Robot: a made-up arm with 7 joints.
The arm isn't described. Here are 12 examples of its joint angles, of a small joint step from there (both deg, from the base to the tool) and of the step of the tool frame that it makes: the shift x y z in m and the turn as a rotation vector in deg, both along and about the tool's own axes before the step.
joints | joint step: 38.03 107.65 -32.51 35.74 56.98 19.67 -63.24 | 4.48 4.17 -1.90 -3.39 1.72 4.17 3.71
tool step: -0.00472 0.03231 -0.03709 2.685 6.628 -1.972
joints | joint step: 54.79 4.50 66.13 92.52 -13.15 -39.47 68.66 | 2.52 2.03 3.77 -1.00 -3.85 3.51 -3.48
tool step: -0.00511 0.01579 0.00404 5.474 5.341 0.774
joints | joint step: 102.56 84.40 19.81 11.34 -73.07 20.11 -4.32 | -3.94 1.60 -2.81 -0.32 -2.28 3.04 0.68
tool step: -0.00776 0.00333 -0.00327 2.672 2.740 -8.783
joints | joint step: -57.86 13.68 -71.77 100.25 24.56 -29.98 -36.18 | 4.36 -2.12 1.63 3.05 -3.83 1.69 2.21
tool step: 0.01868 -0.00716 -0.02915 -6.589 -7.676 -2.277
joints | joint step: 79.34 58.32 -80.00 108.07 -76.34 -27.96 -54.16 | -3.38 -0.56 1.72 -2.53 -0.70 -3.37 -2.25
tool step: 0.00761 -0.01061 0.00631 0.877 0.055 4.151
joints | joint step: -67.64 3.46 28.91 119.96 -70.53 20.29 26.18 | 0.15 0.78 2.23 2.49 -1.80 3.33 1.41
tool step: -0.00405 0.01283 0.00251 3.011 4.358 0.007
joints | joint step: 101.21 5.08 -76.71 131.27 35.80 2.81 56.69 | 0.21 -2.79 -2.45 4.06 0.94 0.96 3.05
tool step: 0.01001 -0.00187 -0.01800 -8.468 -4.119 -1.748
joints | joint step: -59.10 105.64 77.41 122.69 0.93 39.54 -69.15 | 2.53 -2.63 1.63 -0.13 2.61 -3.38 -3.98
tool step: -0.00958 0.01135 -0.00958 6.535 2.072 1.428
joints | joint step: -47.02 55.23 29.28 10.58 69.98 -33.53 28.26 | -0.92 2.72 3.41 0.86 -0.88 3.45 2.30
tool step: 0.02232 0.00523 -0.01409 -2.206 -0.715 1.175
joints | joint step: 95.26 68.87 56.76 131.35 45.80 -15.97 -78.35 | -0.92 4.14 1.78 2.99 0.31 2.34 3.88
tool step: 0.01145 -0.01563 0.00109 -9.497 -1.002 1.129
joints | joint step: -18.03 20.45 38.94 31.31 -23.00 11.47 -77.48 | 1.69 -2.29 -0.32 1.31 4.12 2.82 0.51
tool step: 0.01165 -0.00082 0.01912 -3.448 5.358 0.218
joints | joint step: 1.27 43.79 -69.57 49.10 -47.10 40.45 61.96 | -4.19 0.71 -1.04 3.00 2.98 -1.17 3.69
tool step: 0.01157 -0.02744 -0.00912 -7.074 -2.747 -4.717
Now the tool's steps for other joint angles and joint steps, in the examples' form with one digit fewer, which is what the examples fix.
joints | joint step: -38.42 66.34 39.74 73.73 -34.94 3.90 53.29 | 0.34 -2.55 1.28 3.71 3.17 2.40 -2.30
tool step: 0.0081 -0.0072 0.0037 3.85 -3.79 4.41
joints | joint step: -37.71 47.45 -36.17 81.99 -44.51 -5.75 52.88 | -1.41 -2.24 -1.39 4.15 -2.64 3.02 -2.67
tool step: 0.0280 0.0021 -0.0044 4.17 -0.85 -2.09
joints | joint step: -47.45 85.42 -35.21 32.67 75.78 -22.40 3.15 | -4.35 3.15 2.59 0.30 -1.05 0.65 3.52
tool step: 0.0140 0.0174 0.0012 -3.23 0.34 -4.28
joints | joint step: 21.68 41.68 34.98 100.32 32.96 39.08 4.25 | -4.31 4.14 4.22 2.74 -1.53 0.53 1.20
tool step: 0.0182 0.0140 0.0162 2.12 -1.36 -6.28
